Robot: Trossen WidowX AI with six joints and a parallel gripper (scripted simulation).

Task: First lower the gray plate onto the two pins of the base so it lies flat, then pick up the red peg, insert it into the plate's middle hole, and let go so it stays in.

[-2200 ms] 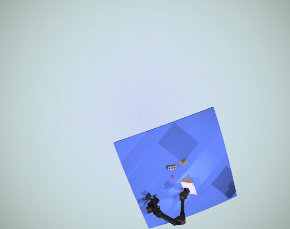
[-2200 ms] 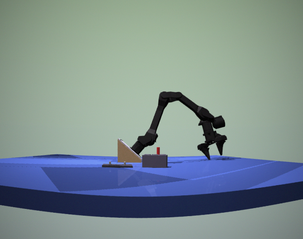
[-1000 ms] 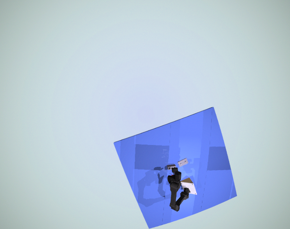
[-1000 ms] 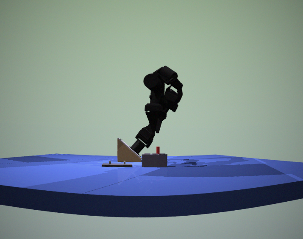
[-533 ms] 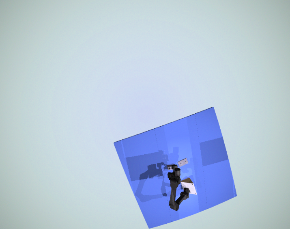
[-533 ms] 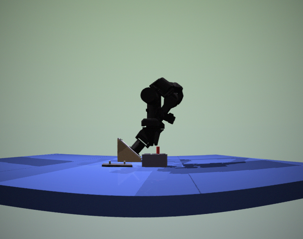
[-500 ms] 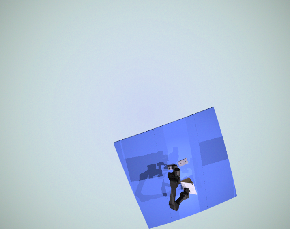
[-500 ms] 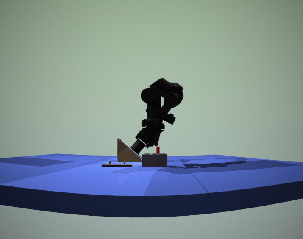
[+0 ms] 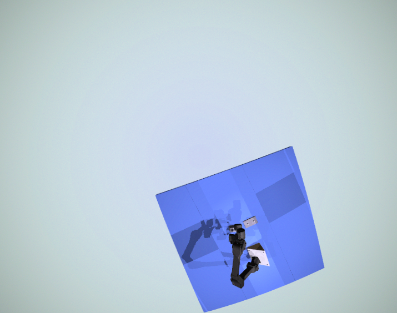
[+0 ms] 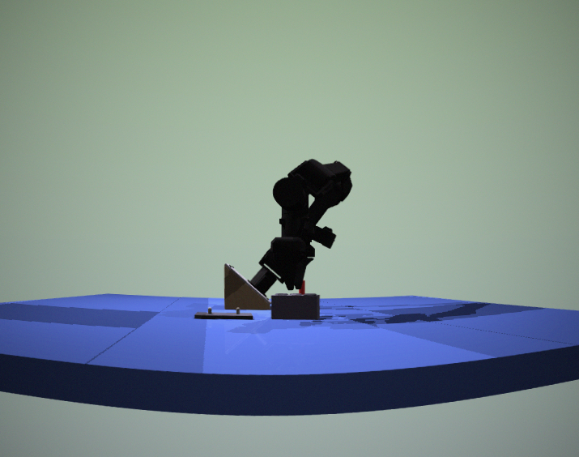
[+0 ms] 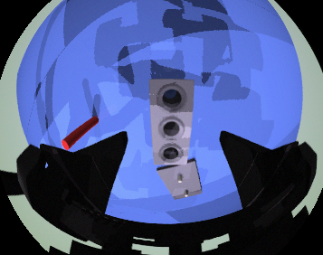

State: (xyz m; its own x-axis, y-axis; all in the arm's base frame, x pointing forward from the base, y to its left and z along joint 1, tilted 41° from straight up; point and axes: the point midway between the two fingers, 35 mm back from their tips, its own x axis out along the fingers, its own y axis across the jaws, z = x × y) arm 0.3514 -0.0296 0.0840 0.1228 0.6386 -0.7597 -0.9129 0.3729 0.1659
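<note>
Now: gripper tip 2 cm above the gray plate. The rest, counted from my gripper tip: dark base (15 cm to the right, 5 cm below, 3 cm behind); then red peg (12 cm behind, 4 cm to the left, 2 cm below).
</note>
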